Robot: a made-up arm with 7 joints.
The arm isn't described. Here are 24 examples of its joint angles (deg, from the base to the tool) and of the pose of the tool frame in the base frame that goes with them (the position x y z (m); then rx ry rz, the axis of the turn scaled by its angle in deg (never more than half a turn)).
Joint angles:
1: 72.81 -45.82 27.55 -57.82 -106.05 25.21 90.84
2: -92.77 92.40 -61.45 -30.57 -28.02 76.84 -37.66
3: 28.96 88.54 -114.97 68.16 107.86 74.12 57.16
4: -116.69 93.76 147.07 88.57 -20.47 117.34 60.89
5: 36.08 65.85 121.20 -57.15 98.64 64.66 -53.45
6: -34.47 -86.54 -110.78 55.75 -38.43 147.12 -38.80
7: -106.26 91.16 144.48 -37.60 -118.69 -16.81 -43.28
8: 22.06 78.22 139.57 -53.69 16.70 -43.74 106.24
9: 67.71 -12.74 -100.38 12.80 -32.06 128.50 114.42
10: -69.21 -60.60 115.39 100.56 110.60 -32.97 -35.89
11: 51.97 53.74 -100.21 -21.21 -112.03 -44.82 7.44
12: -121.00 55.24 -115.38 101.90 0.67 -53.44 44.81
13: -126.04 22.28 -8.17 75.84 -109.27 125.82 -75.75
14: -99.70 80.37 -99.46 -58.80 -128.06 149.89 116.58
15: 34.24 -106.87 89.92 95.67 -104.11 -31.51 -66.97
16: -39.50 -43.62 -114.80 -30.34 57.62 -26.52 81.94
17: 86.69 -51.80 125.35 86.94 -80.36 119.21 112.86
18: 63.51 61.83 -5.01 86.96 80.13 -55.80 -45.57
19: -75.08 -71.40 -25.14 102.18 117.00 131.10 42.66
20: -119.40 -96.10 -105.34 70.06 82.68 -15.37 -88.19
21: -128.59 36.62 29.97 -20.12 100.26 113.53 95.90
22: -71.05 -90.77 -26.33 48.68 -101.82 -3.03 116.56
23: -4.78 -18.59 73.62 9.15 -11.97 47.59 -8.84
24: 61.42 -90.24 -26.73 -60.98 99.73 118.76 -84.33
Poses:
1: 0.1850 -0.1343 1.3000 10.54 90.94 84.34
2: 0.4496 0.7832 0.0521 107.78 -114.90 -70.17
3: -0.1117 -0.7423 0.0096 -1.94 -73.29 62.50
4: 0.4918 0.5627 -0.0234 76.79 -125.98 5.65
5: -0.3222 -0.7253 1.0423 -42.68 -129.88 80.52
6: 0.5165 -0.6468 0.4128 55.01 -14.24 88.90
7: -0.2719 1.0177 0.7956 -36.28 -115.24 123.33
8: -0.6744 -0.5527 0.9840 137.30 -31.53 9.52
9: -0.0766 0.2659 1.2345 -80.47 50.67 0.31
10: 0.3506 0.2272 0.8168 -116.80 -65.42 84.71
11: -0.8005 -0.2927 0.9914 140.05 40.98 100.53
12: -0.3256 0.6071 0.1211 23.65 -1.96 78.62
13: -0.0177 -0.1979 1.1025 15.12 12.68 39.38
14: 0.3405 0.4206 0.8013 -90.70 47.25 82.94
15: 0.0449 0.8112 0.1703 99.20 69.97 82.76
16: 0.6937 -0.4271 1.0814 117.44 119.85 -0.33
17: -0.1768 0.3316 1.1009 61.57 67.84 -66.88
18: -0.0330 0.0727 1.0603 167.54 47.29 33.79
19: -0.2378 -0.2119 0.0645 126.79 -4.41 -19.25
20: -0.9538 -0.0620 0.3849 -66.97 -98.78 -96.63
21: 0.1484 0.5170 1.1607 -104.17 49.92 60.00
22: 0.1678 -1.0307 -0.0607 -112.23 -62.85 76.24
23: 0.3640 -0.2503 1.4031 -81.73 95.03 16.93
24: 0.3542 0.6940 0.6940 -65.76 68.13 24.68
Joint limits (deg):
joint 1: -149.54..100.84
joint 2: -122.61..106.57
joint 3: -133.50..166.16
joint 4: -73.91..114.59
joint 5: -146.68..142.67
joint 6: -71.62..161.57
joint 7: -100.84..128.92
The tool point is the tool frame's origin. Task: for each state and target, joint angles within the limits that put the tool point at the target. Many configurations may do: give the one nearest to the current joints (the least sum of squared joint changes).
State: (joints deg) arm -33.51 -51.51 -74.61 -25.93 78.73 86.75 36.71
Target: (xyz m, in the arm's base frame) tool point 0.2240 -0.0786 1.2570
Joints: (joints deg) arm -34.71 -34.05 -70.58 -32.35 72.18 97.70 36.01
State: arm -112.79 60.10 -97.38 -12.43 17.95 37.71 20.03
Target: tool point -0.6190 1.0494 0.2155
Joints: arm -69.36 89.91 -85.70 11.80 17.33 16.07 22.07
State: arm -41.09 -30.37 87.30 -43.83 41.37 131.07 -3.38
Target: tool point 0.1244 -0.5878 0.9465
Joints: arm -36.55 -22.33 86.95 -34.17 46.51 126.73 -3.31
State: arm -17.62 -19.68 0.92 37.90 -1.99 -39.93 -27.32
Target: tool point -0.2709 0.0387 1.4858
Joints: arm -45.66 17.56 15.75 15.32 -11.89 -8.61 -21.57
